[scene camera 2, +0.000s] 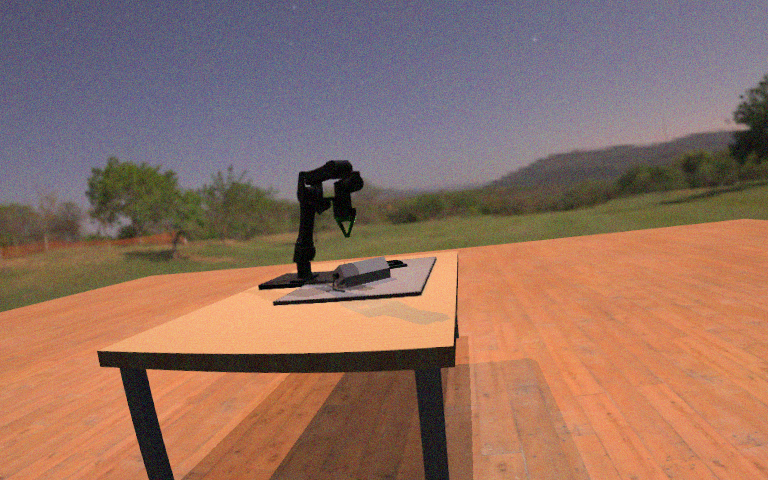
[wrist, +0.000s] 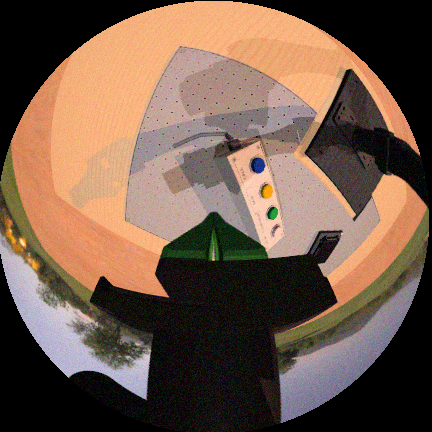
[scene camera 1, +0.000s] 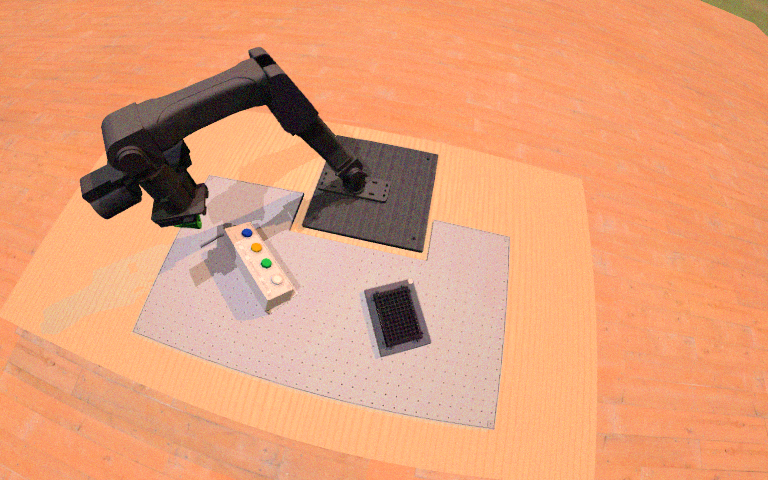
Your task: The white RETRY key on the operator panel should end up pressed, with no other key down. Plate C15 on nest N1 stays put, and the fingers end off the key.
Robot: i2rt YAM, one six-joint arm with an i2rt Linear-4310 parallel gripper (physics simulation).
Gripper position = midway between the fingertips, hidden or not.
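Observation:
My gripper (scene camera 1: 200, 226) is shut with nothing in it, and the wrist view shows my gripper (wrist: 213, 217) too. I can also see a button box (scene camera 2: 346, 275), and it's there in the wrist view (wrist: 243, 184) as well.

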